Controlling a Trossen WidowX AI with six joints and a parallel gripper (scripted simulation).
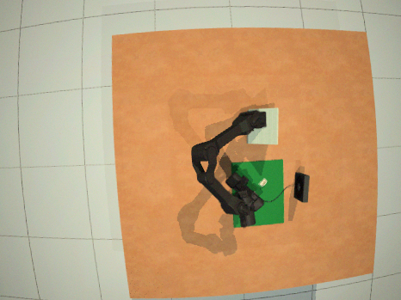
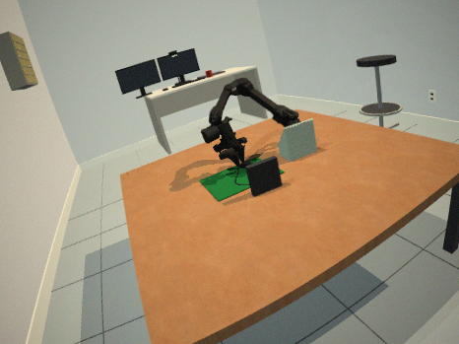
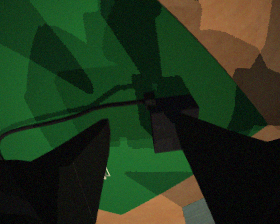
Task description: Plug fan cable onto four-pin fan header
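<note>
Now: the dark fan plug 30 mm behind my gripper tip, 10 mm to the right of it and 10 mm below it. The rest, counted from my gripper tip: green board: 70 mm to the left, 40 mm below, 40 mm ahead; pale fan header: 90 mm to the left, 20 mm below, 10 mm behind; black fan: 250 mm to the left, 40 mm above, 10 mm ahead.
</note>
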